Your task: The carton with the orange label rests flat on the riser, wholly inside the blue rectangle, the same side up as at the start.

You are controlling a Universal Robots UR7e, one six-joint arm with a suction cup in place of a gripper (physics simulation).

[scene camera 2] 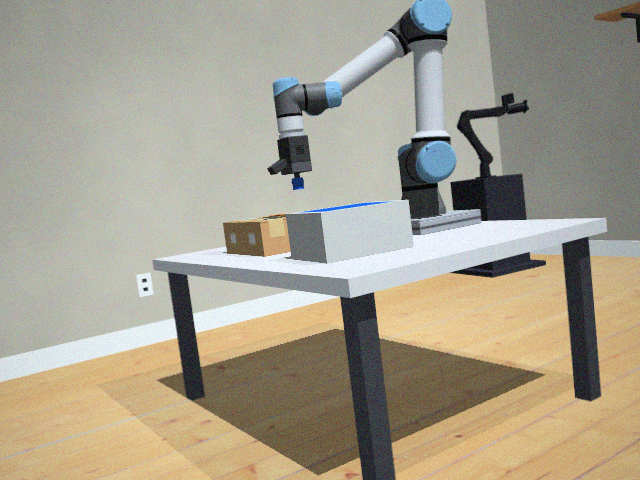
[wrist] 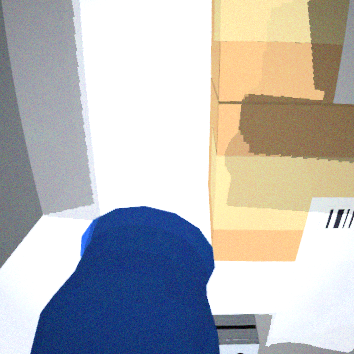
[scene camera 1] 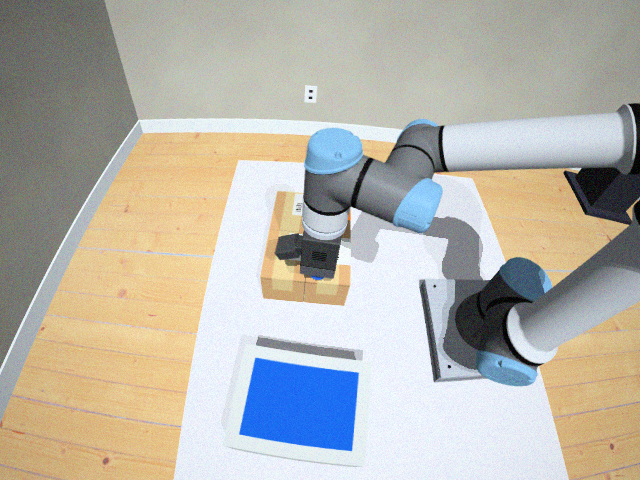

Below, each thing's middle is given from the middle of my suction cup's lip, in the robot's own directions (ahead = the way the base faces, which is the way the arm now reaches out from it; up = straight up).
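Labels:
Measured from my suction cup, the riser (scene camera 1: pixel 290 405) is 250 mm to the left of it, 10 mm behind it and 130 mm below it.

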